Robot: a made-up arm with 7 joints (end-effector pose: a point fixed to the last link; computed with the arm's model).
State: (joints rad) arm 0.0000 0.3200 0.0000 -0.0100 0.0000 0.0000 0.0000
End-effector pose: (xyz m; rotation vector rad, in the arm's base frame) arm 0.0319 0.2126 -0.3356 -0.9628 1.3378 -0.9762
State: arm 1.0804 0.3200 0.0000 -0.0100 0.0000 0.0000 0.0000
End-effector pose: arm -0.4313 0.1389 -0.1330 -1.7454 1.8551 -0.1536
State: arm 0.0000 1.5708 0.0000 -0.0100 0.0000 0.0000 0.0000
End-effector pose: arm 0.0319 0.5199 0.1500 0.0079 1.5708 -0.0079
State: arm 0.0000 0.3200 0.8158 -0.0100 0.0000 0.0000 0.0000
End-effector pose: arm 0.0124 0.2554 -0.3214 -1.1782 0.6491 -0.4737
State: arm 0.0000 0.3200 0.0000 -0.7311 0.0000 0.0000 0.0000
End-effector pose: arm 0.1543 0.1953 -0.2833 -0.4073 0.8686 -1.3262
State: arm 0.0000 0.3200 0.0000 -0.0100 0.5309 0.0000 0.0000
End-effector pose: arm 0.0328 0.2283 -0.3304 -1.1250 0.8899 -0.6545
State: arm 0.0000 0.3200 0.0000 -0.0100 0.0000 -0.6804 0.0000
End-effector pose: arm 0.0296 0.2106 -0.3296 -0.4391 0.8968 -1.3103
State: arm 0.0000 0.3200 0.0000 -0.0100 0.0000 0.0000 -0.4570
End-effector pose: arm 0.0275 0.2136 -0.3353 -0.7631 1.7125 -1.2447
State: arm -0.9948 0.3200 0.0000 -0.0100 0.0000 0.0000 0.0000
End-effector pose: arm 0.4225 0.1208 -0.0833 -0.1812 0.6947 -1.4392
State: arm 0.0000 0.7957 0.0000 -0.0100 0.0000 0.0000 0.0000
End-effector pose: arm 0.0319 0.4010 -0.2014 -0.5982 1.4807 -0.6131
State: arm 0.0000 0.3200 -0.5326 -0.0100 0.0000 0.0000 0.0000
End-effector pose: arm 0.0233 0.1828 -0.3455 -0.7284 1.7713 -1.2926
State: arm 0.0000 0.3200 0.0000 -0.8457 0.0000 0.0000 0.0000
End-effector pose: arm 0.1688 0.1901 -0.2678 -0.3178 0.7884 -1.3688
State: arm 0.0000 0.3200 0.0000 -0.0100 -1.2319 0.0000 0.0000
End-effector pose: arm 0.0024 0.1922 -0.3427 -0.2737 2.3078 -1.6695
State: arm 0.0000 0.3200 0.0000 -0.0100 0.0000 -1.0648 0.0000
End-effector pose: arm 0.0267 0.2099 -0.3273 -0.1382 0.6239 -1.4434
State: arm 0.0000 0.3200 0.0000 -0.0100 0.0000 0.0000 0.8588
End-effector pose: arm 0.0395 0.2159 -0.3344 -1.1911 0.6090 -0.4523
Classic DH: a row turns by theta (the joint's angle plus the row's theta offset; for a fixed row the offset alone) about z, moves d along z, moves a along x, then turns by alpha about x. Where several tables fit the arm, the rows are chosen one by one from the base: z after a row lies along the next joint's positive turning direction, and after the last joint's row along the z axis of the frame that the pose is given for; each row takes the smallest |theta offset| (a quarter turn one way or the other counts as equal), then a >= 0, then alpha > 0; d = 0 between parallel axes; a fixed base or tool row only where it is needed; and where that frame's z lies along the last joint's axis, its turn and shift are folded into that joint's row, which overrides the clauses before.
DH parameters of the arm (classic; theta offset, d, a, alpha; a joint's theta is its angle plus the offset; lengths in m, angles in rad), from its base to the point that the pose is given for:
base (fixed): 0 0.1127 -0.02 -1.2217
joint 1: 1.5708 0.0307 0.0034 1.5708
joint 2: 1.2217 -0.01 0.03 -1.5708
joint 3: -1.5708 -0.3 0.05 -1.5708
joint 4: 0 0.01 -0.02 1.5708
joint 5: 0 -0.19 0.02 -1.5708
joint 6: 0 0 0.01 1.5708
joint 7: -1.5708 0 0.01 -1.5708

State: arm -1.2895 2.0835 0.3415 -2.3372 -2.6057 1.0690 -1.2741
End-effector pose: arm -0.0927 0.1194 0.3901 -1.1387 -0.5085 2.2793
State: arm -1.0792 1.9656 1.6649 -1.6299 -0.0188 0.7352 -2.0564
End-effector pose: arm -0.2867 0.2568 0.3016 0.2435 0.6416 1.0991
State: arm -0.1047 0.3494 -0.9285 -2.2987 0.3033 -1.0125 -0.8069
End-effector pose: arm 0.1086 -0.0230 -0.0704 1.0775 -1.3788 -1.5116
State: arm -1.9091 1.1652 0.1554 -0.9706 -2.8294 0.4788 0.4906
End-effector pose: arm 0.1764 0.2989 0.4849 0.9400 0.8106 1.3436
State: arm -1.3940 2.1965 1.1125 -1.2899 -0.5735 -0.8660 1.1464
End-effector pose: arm -0.3026 0.2316 0.3558 2.5339 -0.3653 0.0115
